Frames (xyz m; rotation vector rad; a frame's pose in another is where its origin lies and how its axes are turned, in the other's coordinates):
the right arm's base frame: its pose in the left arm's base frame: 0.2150 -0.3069 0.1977 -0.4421 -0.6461 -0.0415
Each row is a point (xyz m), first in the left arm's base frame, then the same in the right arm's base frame.
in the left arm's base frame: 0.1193 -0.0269 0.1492
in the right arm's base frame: -0.0778 0.2559 0.1355
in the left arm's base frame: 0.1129 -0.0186 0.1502
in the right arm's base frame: -0.0815 0.2619 0.1433
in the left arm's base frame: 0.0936 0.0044 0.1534
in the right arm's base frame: -0.0928 0.2782 0.1661
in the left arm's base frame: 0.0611 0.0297 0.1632
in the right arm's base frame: -0.1106 0.2917 0.2021
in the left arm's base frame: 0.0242 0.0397 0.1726
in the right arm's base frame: -0.1336 0.2908 0.2340
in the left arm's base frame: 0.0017 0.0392 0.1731
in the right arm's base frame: -0.1514 0.2863 0.2470
